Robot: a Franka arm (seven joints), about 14 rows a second.
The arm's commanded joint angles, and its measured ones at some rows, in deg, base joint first. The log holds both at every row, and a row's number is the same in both.
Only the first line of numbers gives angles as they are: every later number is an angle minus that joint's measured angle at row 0.
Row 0, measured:
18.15 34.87 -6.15 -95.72 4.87 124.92 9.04
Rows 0 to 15, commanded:
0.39 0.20 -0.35 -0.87 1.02 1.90 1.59
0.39 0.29 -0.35 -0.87 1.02 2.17 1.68
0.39 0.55 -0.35 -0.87 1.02 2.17 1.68
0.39 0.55 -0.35 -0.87 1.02 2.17 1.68
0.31 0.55 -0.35 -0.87 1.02 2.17 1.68
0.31 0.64 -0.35 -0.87 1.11 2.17 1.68
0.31 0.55 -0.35 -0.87 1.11 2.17 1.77
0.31 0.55 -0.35 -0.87 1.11 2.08 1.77
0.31 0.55 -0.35 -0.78 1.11 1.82 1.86
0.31 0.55 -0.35 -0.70 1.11 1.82 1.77
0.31 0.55 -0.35 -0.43 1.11 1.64 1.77
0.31 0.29 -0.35 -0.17 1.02 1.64 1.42
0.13 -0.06 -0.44 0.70 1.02 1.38 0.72
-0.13 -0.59 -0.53 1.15 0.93 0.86 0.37
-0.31 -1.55 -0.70 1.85 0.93 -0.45 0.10
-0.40 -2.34 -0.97 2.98 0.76 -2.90 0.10
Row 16, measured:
-0.07 0.08 -0.51 1.57 0.05 0.90 1.35
